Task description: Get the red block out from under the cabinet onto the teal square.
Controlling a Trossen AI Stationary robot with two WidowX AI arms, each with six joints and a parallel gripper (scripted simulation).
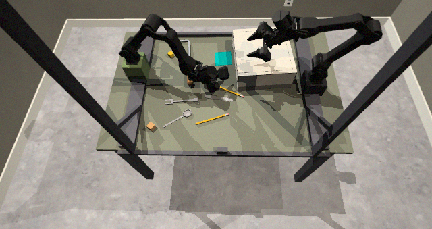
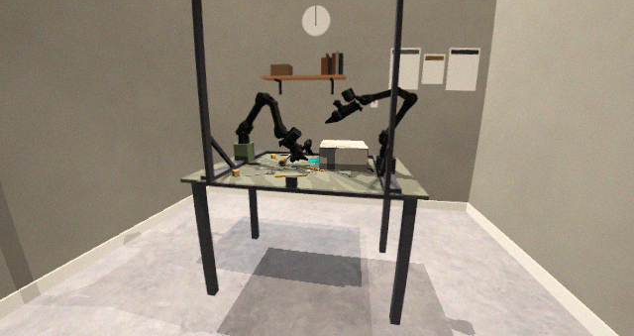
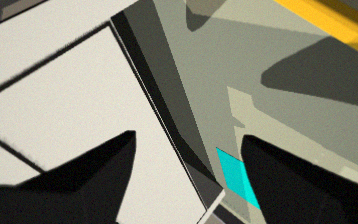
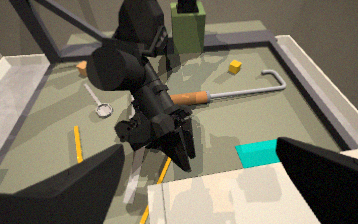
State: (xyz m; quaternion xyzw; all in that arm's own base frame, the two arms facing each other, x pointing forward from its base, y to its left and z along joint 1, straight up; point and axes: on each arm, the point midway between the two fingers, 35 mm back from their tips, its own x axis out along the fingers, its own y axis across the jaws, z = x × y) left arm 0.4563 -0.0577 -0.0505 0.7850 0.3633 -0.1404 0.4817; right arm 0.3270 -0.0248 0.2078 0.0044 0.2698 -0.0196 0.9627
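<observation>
My left gripper is now 9 cm past the grey bar and 7 cm above it. Round my left hand: fork 19 cm to the left, 13 cm behind, 7 cm below; teal square 17 cm ahead, 7 cm below, 1 cm to the left; white cabinet 21 cm to the right, 14 cm ahead.
</observation>
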